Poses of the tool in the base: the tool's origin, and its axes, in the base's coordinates. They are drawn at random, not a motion.
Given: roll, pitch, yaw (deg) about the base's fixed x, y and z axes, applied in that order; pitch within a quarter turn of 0, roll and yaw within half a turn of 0; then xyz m.
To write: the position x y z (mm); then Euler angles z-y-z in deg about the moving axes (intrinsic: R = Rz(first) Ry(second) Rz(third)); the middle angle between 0 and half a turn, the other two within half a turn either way. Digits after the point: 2 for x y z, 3 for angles.
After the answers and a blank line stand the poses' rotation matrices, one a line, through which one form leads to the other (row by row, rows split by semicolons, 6 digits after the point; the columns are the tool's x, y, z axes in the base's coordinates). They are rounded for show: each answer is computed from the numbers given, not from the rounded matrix.
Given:
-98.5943, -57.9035, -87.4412, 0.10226, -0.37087, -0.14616
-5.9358, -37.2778, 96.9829, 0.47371, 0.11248, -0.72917
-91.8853, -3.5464, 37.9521, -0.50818, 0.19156, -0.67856
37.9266, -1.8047, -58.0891, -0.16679, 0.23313, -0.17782
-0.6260, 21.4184, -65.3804, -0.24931, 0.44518, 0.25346
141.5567, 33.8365, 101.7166, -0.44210, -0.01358, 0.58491
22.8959, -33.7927, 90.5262, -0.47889, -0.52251, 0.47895
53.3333, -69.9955, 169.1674, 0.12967, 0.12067, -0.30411
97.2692, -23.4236, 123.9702, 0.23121, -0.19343, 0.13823
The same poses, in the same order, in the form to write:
102.26, -370.87, -146.16, -4.737, 94.554, -148.194
473.71, 112.48, -729.17, -92.758, 37.680, -172.263
-508.18, 191.56, -678.56, 127.835, 91.882, -93.548
-166.79, 233.13, -177.82, -150.403, 37.963, 92.935
-249.31, 445.18, 253.46, -63.667, 21.427, -1.595
-442.10, -13.58, 584.91, -23.331, 130.585, 42.845
-478.89, -522.51, 478.95, -52.263, 40.041, 149.829
129.67, 120.67, -304.11, 44.192, 78.212, 163.721
231.21, -193.43, 138.23, 36.873, 96.667, 113.593

0.023722 -0.111892 0.993437; -0.530817 -0.843478 -0.082327; 0.847154 -0.525380 -0.079403
-0.096737 -0.994875 -0.029407; 0.789806 -0.058750 -0.610537; 0.605680 -0.082287 0.791442
0.787015 0.068982 -0.613065; 0.613825 0.012080 0.789350; 0.061857 -0.997545 -0.032836
0.528338 0.659356 -0.534891; -0.848450 0.433391 -0.303817; 0.031493 0.614347 0.788408
0.387821 0.907377 0.162052; -0.846310 0.420194 -0.327408; -0.365176 -0.010171 0.930883
-0.168677 0.696601 0.697348; 0.813323 0.498037 -0.300774; -0.556825 0.516436 -0.650569
-0.007632 -0.919187 0.393747; 0.831020 -0.224841 -0.508775; 0.556190 0.323329 0.765579
-0.335998 0.628066 0.701882; 0.064293 -0.728174 0.682371; 0.939666 0.274401 0.204284
-0.512715 0.325273 0.794557; 0.760984 -0.256329 0.595985; 0.397526 0.910216 -0.116104

